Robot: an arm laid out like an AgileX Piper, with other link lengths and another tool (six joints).
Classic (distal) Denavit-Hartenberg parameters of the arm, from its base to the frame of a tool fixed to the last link. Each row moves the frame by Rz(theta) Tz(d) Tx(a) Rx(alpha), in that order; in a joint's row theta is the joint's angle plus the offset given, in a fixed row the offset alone. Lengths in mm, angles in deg.
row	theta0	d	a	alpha
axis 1	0.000	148.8	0.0	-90.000
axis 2	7.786	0.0	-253.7	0.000
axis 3	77.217	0.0	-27.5	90.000
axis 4	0.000	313.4	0.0	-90.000
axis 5	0.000	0.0	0.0	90.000
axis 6	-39.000	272.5	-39.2	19.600
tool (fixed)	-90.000	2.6	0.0	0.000
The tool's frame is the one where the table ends.
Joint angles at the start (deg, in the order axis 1, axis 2, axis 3, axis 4, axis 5, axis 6): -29.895 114.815 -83.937 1.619 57.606 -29.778
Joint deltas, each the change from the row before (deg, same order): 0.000 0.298 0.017 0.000 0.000 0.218; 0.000 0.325 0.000 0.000 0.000 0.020; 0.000 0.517 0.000 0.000 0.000 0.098; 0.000 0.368 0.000 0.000 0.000 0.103; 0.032 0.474 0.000 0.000 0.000 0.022; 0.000 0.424 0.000 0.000 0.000 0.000; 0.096 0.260 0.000 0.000 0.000 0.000; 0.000 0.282 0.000 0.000 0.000 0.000; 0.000 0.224 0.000 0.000 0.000 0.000; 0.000 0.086 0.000 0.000 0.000 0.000; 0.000 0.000 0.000 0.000 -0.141 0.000; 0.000 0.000 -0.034 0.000 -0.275 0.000
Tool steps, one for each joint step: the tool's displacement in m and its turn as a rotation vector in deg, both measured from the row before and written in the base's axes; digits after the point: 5 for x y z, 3 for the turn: -0.00078 0.00038 -0.00257 0.181 0.266 -0.217; -0.00084 0.00048 -0.00270 0.164 0.281 -0.020; -0.00134 0.00074 -0.00428 0.267 0.445 -0.098; -0.00096 0.00052 -0.00304 0.193 0.317 -0.103; -0.00120 0.00098 -0.00390 0.238 0.411 0.010; -0.00120 0.00069 -0.00348 0.211 0.368 0.000; -0.00042 0.00115 -0.00213 0.129 0.226 0.096; -0.00082 0.00047 -0.00231 0.140 0.245 0.000; -0.00066 0.00038 -0.00183 0.111 0.194 0.000; -0.00025 0.00015 -0.00070 0.043 0.075 0.000; 0.00058 -0.00034 0.00008 -0.072 -0.121 -0.003; 0.00134 -0.00079 0.00034 -0.157 -0.266 -0.007
